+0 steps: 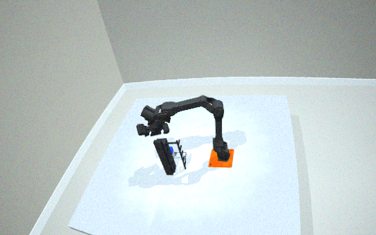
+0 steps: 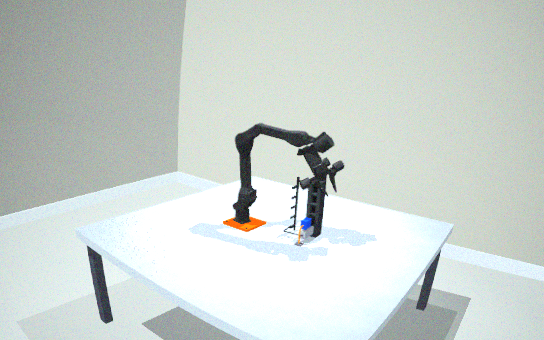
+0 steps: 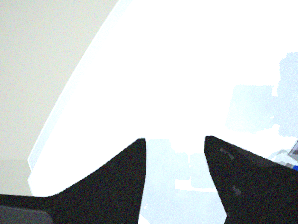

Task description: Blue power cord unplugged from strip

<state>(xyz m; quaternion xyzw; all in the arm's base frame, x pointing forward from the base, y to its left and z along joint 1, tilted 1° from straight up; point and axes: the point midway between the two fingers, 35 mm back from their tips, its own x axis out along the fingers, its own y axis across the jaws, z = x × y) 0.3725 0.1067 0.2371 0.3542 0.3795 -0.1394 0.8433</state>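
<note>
Right now my gripper tip is 130 mm above the blue plug, 100 mm past it and 20 mm to the left of it.
</note>
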